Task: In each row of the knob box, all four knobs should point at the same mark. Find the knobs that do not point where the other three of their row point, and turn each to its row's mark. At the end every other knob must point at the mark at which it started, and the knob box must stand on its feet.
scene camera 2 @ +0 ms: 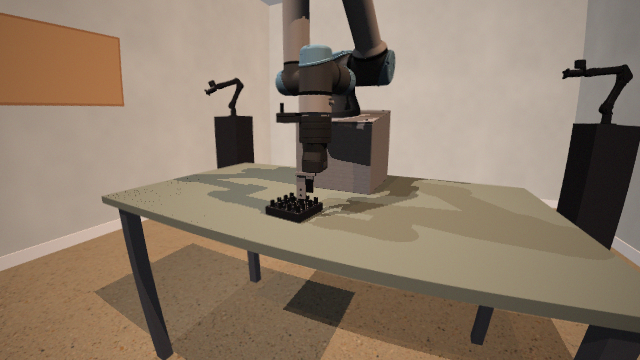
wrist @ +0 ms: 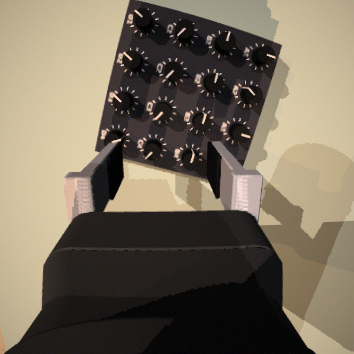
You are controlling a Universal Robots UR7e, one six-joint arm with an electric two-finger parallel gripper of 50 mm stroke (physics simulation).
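Seen in the pictures: gripper, fingertip midpoint: (scene camera 2: 305, 195) (wrist: 164, 159); arm's base, origin of the base link: (scene camera 2: 340, 114).
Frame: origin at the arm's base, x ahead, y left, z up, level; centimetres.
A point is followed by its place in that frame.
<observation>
The black knob box (scene camera 2: 286, 214) @(z -24.8, x 45.8, y 0.4 cm) (wrist: 150, 50) @(z -24.1, x 42.9, y -3.0 cm) stands flat on the table. In the wrist view, its rows run as columns. The three upper D knobs, D1 (wrist: 143, 19) @(z -22.5, x 43.4, y -4.7 cm), D2 (wrist: 132, 61) @(z -22.5, x 43.9, y -2.1 cm) and D3 (wrist: 122, 101) @(z -22.5, x 44.3, y 0.4 cm), point upper left; D4 (wrist: 115, 138) @(z -22.5, x 44.7, y 2.8 cm) has a line lying nearly sideways. The C knobs point lower left, the B knobs roughly up. A1 (wrist: 262, 55) @(z -22.5, x 35.8, y -3.3 cm) and A3 (wrist: 237, 132) @(z -22.5, x 36.8, y 1.8 cm) point right; A2 (wrist: 248, 94) @(z -22.5, x 36.4, y -0.7 cm) has a line slanting differently. A4 is hidden behind the right finger. My gripper (scene camera 2: 302, 197) @(z -20.8, x 41.4, y 3.5 cm) (wrist: 164, 159) @(z -20.8, x 41.4, y 3.5 cm) is open and empty, above the box's near edge.
The table (scene camera 2: 450, 255) @(z -26.3, x 50.7, y 36.8 cm) carries the box near its left part. The robot's pedestal (scene camera 2: 379, 155) @(z -14.5, x 4.7, y 16.2 cm) stands behind it. Two dark stands, left (scene camera 2: 234, 142) and right (scene camera 2: 595, 175), hold small arms beyond the table. An orange board (scene camera 2: 60, 65) is on the wall.
</observation>
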